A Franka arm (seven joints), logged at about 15 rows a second.
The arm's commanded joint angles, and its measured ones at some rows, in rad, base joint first. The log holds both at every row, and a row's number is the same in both.
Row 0, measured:
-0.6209, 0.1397, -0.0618, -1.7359, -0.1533, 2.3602, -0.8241
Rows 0 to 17, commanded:
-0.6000, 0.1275, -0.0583, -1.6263, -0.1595, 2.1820, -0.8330
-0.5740, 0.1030, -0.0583, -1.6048, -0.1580, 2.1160, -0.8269
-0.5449, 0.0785, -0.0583, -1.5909, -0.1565, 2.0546, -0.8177
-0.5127, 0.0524, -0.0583, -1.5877, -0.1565, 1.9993, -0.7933
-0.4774, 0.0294, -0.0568, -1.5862, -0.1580, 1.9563, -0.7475
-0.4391, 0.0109, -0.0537, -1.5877, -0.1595, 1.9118, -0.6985
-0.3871, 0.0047, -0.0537, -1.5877, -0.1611, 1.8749, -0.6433
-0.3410, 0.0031, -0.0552, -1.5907, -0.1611, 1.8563, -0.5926
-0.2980, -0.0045, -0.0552, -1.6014, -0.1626, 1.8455, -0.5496
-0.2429, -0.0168, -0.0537, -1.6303, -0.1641, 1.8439, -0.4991
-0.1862, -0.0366, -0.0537, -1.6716, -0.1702, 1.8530, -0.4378
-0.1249, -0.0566, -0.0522, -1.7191, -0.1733, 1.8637, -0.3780
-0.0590, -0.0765, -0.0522, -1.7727, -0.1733, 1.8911, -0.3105
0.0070, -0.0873, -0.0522, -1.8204, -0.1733, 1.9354, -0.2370
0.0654, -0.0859, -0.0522, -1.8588, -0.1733, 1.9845, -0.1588
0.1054, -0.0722, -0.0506, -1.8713, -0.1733, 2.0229, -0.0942
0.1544, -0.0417, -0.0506, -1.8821, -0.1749, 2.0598, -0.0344
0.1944, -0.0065, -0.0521, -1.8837, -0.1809, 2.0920, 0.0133
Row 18, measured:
0.1260, -0.0264, -0.0344, -1.8338, -0.1571, 2.0124, -0.0781
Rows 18 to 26, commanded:
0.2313, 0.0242, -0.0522, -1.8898, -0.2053, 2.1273, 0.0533
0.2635, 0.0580, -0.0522, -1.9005, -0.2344, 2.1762, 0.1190
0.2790, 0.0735, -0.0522, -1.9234, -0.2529, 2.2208, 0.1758
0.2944, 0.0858, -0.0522, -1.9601, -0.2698, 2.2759, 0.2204
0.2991, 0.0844, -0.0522, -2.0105, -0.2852, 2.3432, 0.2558
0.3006, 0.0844, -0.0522, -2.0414, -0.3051, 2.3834, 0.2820
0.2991, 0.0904, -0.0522, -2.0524, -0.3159, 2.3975, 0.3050
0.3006, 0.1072, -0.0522, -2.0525, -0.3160, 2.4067, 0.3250
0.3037, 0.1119, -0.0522, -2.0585, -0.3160, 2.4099, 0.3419
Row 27, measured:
0.2910, 0.1234, -0.0411, -2.0274, -0.2906, 2.3773, 0.2893
